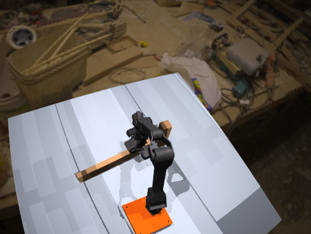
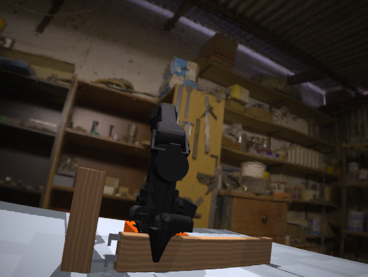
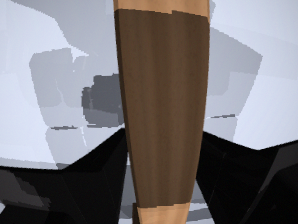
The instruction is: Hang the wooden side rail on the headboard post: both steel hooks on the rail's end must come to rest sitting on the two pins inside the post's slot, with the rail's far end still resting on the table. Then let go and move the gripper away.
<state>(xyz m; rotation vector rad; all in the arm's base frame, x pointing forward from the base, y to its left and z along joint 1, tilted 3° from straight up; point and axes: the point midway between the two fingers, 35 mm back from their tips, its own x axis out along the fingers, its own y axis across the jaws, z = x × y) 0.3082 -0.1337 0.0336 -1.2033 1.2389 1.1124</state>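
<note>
The wooden headboard post lies 140 mm to the right of my gripper tip, 60 mm above it and 20 mm behind it.
</note>
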